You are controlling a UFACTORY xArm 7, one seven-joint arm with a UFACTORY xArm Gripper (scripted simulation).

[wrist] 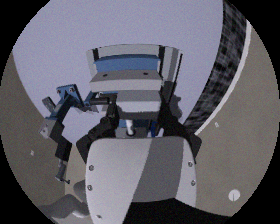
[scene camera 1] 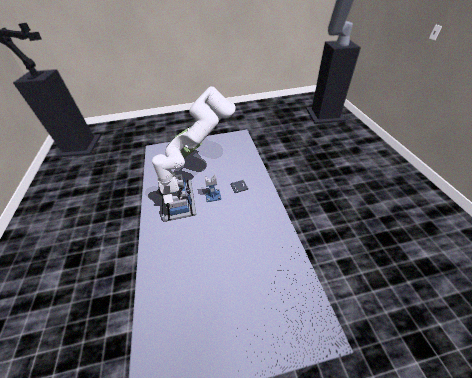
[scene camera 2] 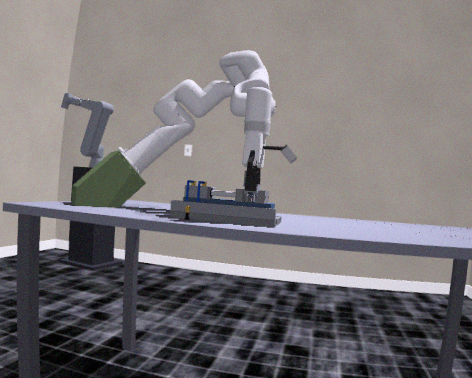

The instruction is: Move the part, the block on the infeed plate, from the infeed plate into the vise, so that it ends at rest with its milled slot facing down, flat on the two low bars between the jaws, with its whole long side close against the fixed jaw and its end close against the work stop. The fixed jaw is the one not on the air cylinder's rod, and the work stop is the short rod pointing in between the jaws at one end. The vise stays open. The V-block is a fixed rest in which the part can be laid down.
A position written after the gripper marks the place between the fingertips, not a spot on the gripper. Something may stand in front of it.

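A part (wrist: 131, 104) and a blue vise bed (wrist: 125, 61) are visible, and so is the gripper (scene camera 2: 252, 191).
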